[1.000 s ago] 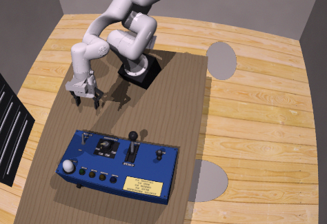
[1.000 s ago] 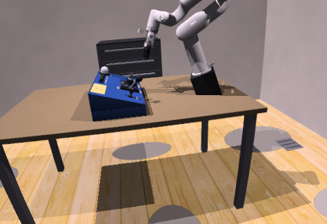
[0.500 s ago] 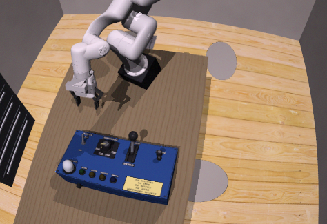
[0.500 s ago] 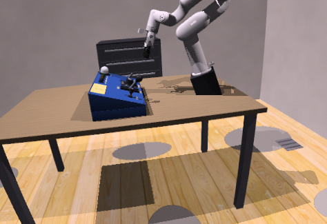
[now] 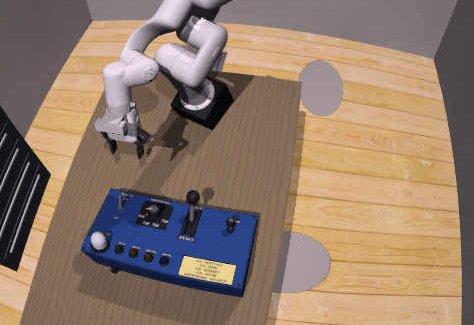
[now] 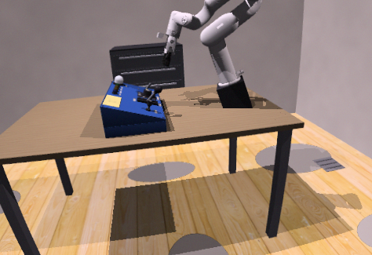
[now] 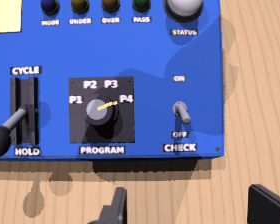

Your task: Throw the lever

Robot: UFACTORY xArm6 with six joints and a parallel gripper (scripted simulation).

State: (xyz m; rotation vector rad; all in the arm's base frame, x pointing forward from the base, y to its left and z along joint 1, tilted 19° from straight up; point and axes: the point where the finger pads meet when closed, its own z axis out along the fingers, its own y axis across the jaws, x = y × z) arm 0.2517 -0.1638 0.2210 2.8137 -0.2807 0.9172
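The lever lies 180 mm to the left of my hand, 140 mm ahead of it and 120 mm below it. From my hand the other things lie so: blue console (180 mm ahead, 150 mm below, 110 mm to the left); then program dial (140 mm ahead, 130 mm below, 50 mm to the left); then check toggle (140 mm below, 100 mm ahead, 50 mm to the right).
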